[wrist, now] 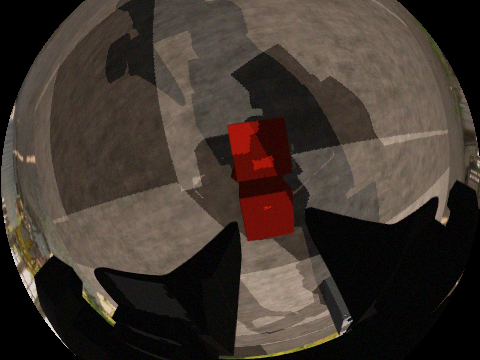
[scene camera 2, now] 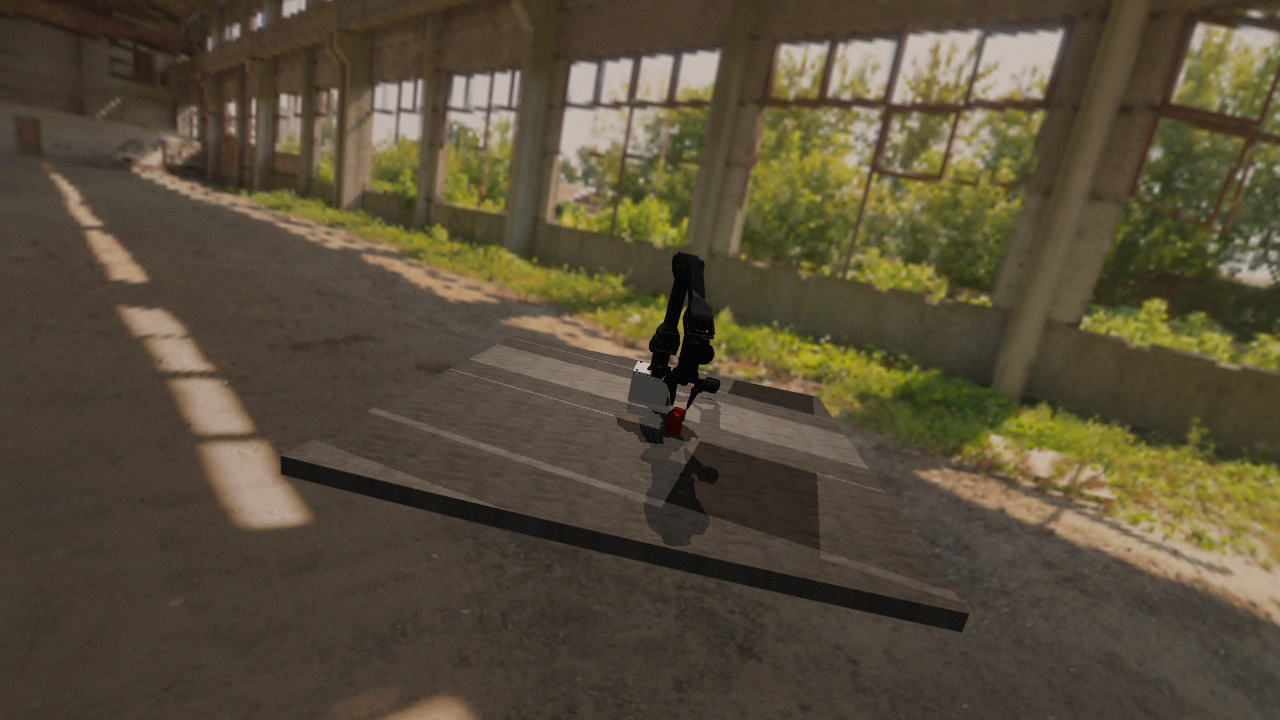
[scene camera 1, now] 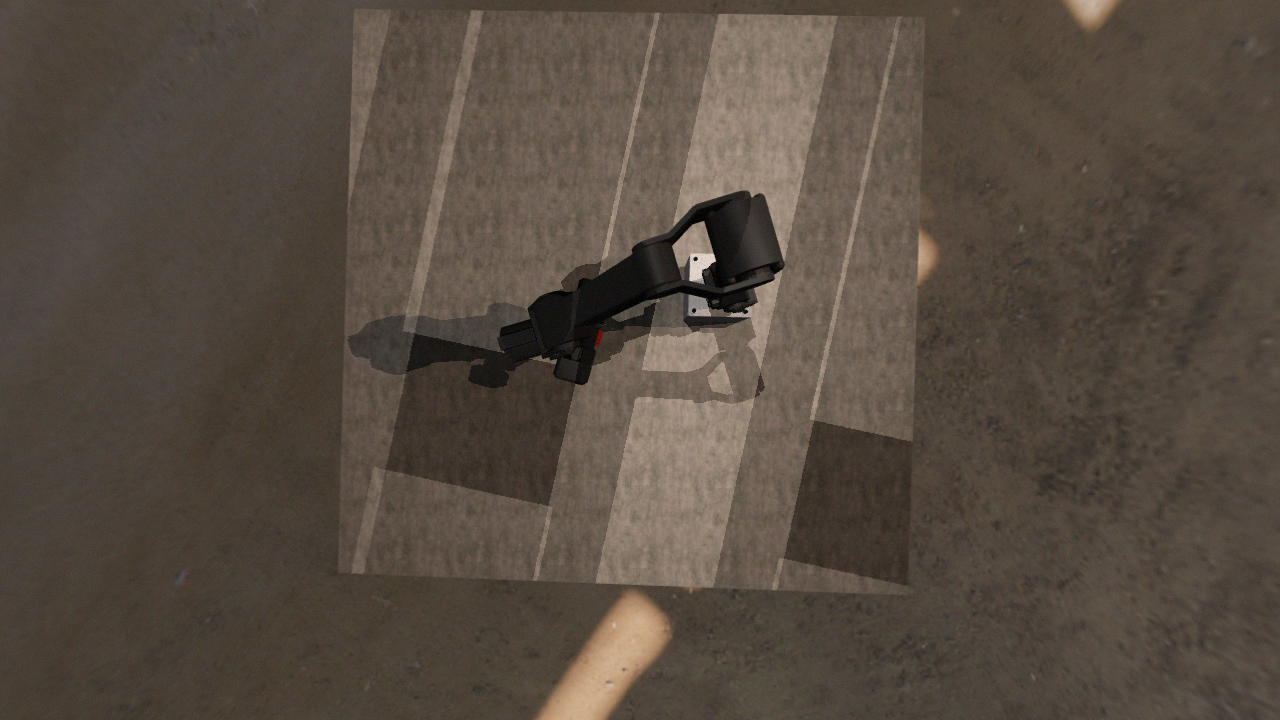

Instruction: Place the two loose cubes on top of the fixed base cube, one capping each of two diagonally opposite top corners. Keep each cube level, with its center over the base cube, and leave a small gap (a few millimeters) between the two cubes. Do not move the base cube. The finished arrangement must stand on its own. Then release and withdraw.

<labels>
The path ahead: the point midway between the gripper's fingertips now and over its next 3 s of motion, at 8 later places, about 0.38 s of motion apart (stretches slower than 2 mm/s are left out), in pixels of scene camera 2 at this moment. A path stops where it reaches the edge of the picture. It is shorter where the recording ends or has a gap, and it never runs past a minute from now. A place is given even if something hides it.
My gripper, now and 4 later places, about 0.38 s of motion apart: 679, 406; 680, 401; 682, 396; 682, 392; 687, 390
</labels>
